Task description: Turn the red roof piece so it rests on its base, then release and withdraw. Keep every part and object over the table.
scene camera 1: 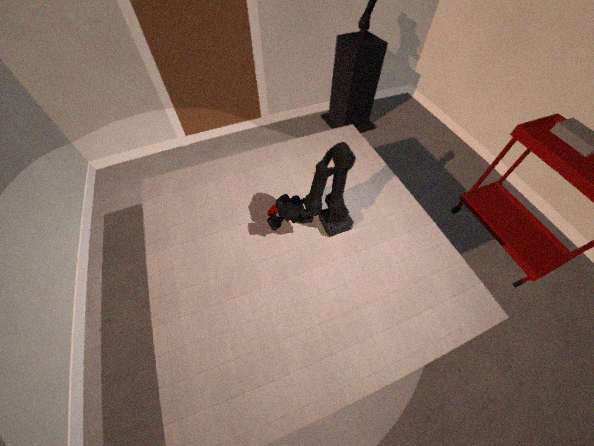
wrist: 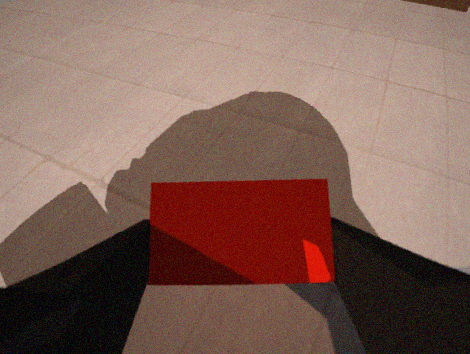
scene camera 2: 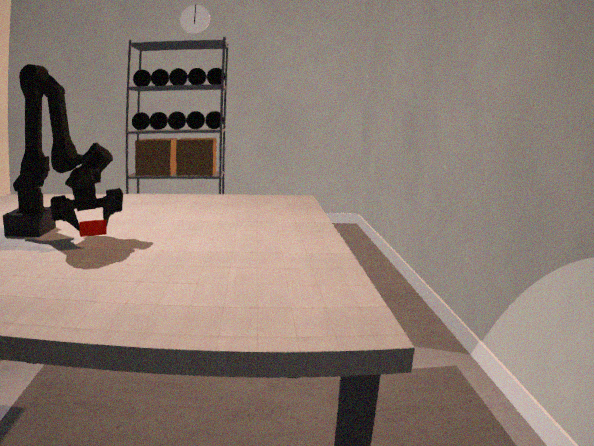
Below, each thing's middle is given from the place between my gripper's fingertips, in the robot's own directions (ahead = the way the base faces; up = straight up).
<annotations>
I see my gripper right at the red roof piece (wrist: 265, 231).
</annotations>
